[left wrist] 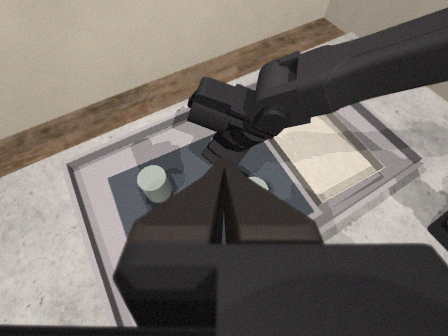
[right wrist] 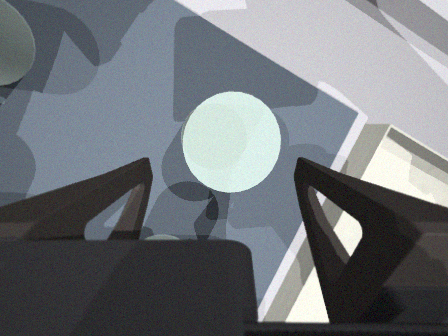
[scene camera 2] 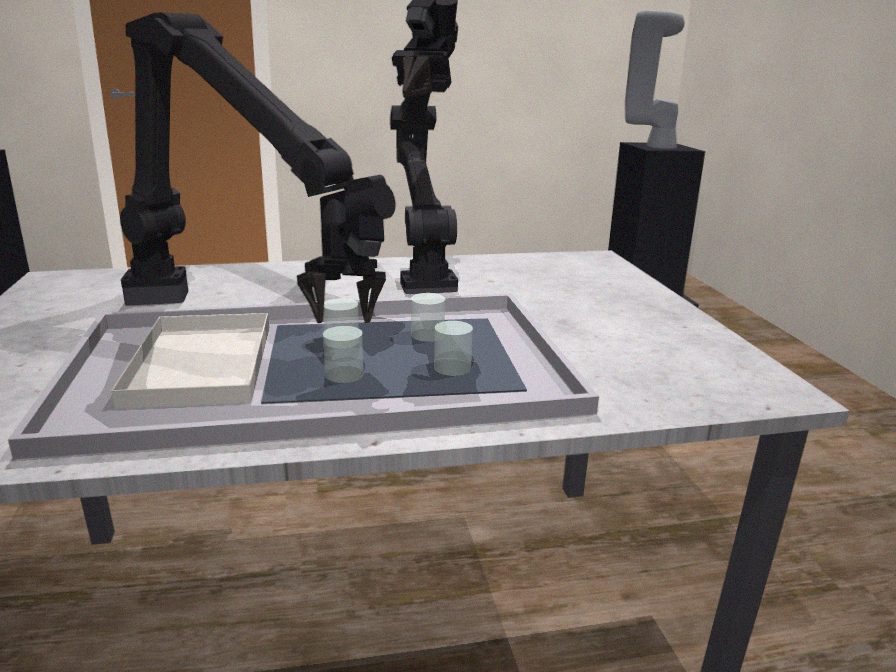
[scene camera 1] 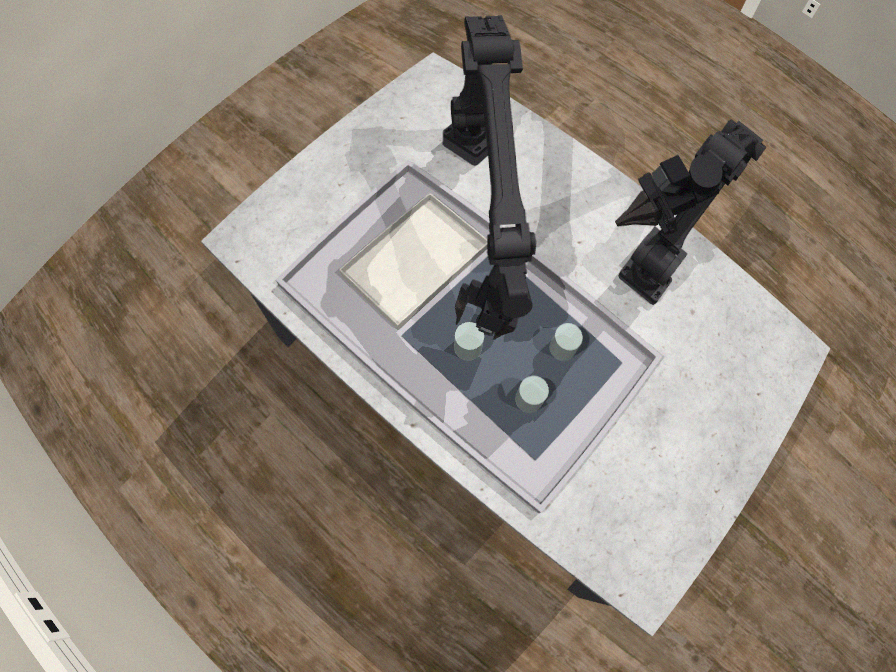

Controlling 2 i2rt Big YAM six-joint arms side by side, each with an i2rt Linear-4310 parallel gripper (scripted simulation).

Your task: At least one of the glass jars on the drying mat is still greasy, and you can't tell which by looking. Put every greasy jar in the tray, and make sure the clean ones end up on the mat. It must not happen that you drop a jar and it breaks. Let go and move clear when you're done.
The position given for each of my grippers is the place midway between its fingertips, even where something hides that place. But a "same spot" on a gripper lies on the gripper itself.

Scene:
my left gripper: left wrist; scene camera 2 404,94; scene camera 1; not seen in the right wrist view (out of frame)
same spot on dark drying mat: [left wrist: 183,166] = [scene camera 1: 492,386]
same spot on my left gripper: [left wrist: 274,266] = [scene camera 1: 649,193]

